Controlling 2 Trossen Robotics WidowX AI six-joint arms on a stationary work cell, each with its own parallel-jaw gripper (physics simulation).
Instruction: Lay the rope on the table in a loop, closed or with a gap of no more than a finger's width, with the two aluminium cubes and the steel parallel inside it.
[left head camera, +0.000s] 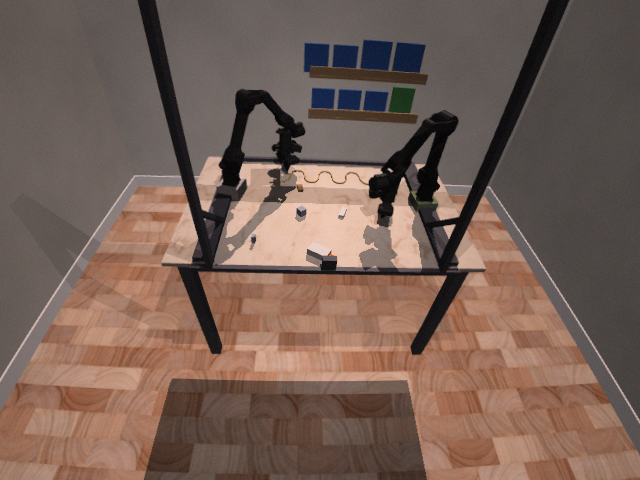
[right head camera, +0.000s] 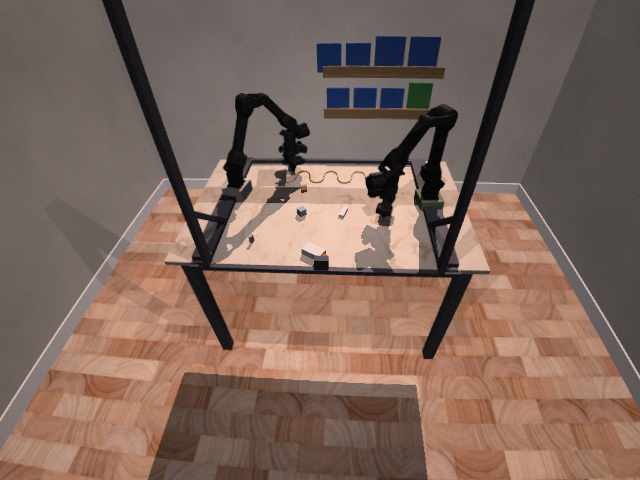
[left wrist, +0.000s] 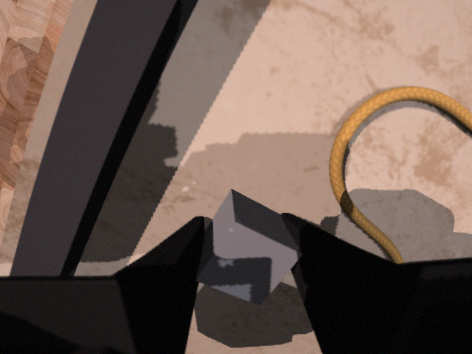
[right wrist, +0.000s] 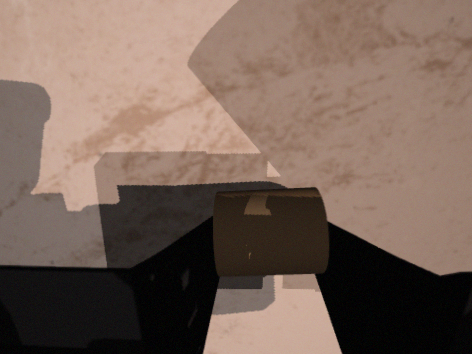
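Where they show: left gripper, between the fingertips: (left head camera: 285, 168) (right head camera: 292, 169) (left wrist: 242, 223); right gripper, between the fingertips: (left head camera: 382, 215) (right wrist: 265, 226); left arm's base, origin of its link: (left head camera: 231, 181) (right head camera: 236, 183); right arm's base, origin of its link: (left head camera: 424, 197) (right head camera: 429, 195).
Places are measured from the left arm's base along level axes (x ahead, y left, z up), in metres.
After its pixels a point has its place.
Note:
The yellow-brown rope (left head camera: 324, 172) {x 0.369, y 0.292, z -0.052 m} (right head camera: 330, 172) {x 0.368, y 0.292, z -0.053 m} (left wrist: 337, 155) {x 0.225, y 0.258, z -0.051 m} lies in open waves along the table's back; its right part is hidden behind the right arm. My left gripper (left head camera: 285, 169) {x 0.171, y 0.262, z -0.056 m} (right head camera: 292, 170) {x 0.171, y 0.262, z -0.056 m} (left wrist: 242, 223) {x 0.171, y 0.262, z -0.056 m} is at the rope's left end, shut on a grey aluminium cube (left wrist: 255, 240) {x 0.180, y 0.268, z -0.027 m} that sits turned between the fingertips. Another grey cube (left head camera: 301, 211) {x 0.348, y -0.081, z -0.029 m} (right head camera: 301, 211) {x 0.349, y -0.079, z -0.030 m} stands mid-table. The pale bar that looks like the steel parallel (left head camera: 342, 212) {x 0.514, y -0.019, z -0.045 m} (right head camera: 343, 212) {x 0.517, y -0.020, z -0.045 m} lies to its right. My right gripper (left head camera: 385, 211) {x 0.685, y 0.026, z -0.055 m} (right head camera: 384, 210) {x 0.685, y 0.026, z -0.055 m} (right wrist: 265, 226) {x 0.685, y 0.026, z -0.055 m} is over the right-hand part, shut on a brown cylinder (right wrist: 270, 237) {x 0.675, y 0.026, z -0.025 m}.
A small orange block (left head camera: 299, 187) {x 0.286, y 0.113, z -0.048 m} (right head camera: 303, 188) {x 0.289, y 0.108, z -0.048 m} is near the rope. A small grey piece (left head camera: 253, 238) {x 0.214, y -0.287, z -0.031 m} (right head camera: 251, 238) {x 0.216, y -0.286, z -0.032 m} stands front left. A white box (left head camera: 318, 251) {x 0.469, y -0.291, z -0.028 m} (right head camera: 313, 251) {x 0.473, y -0.289, z -0.029 m} and a dark block (left head camera: 329, 262) {x 0.521, y -0.349, z -0.011 m} (right head camera: 321, 262) {x 0.524, y -0.348, z -0.011 m} are at the front edge. Dark frame rails border the table.

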